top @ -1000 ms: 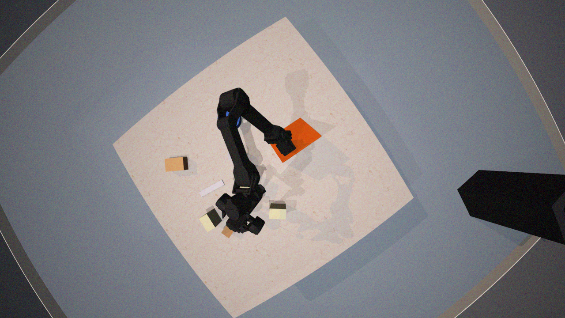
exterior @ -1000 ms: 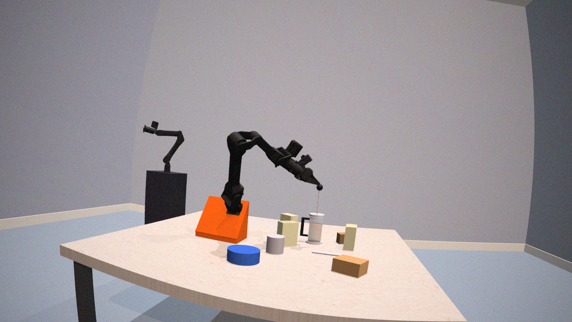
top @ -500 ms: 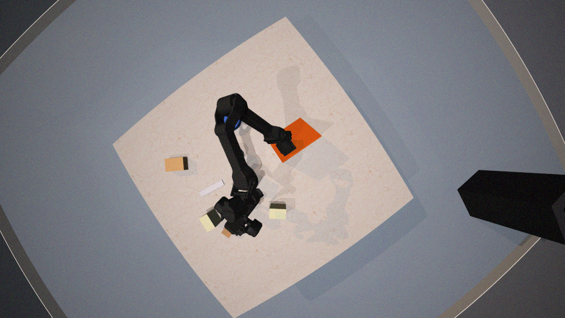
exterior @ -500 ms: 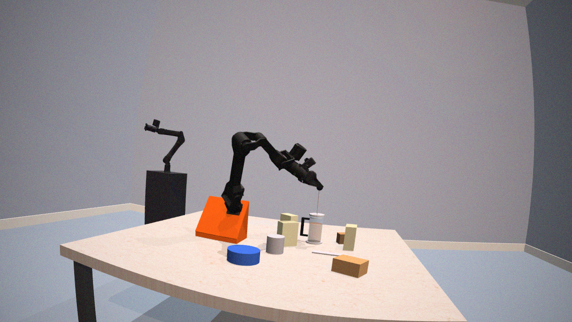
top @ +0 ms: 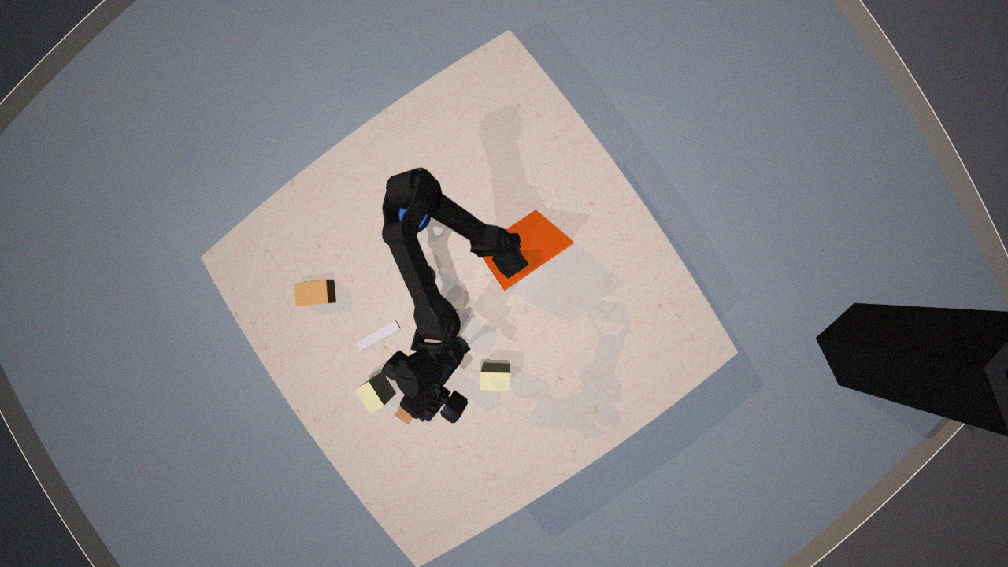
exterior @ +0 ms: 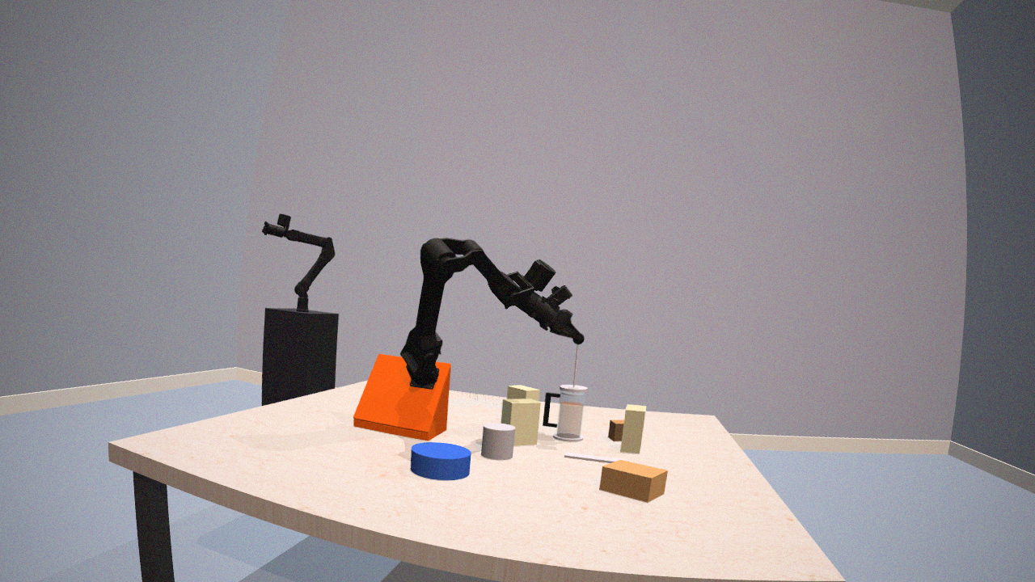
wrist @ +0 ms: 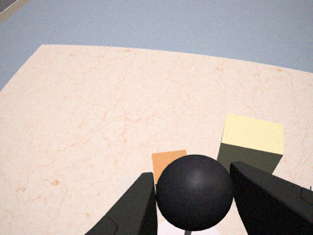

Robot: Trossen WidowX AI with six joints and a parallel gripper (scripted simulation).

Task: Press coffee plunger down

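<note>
Right now the glass coffee press is 20 mm behind my gripper tip and 140 mm below it. The rest, counted from my gripper tip: grey cylinder 140 mm behind, 260 mm to the right, 240 mm below; orange-brown box 170 mm ahead, 410 mm to the right, 250 mm below; brown cube 130 mm ahead, 40 mm to the left, 250 mm below.
</note>
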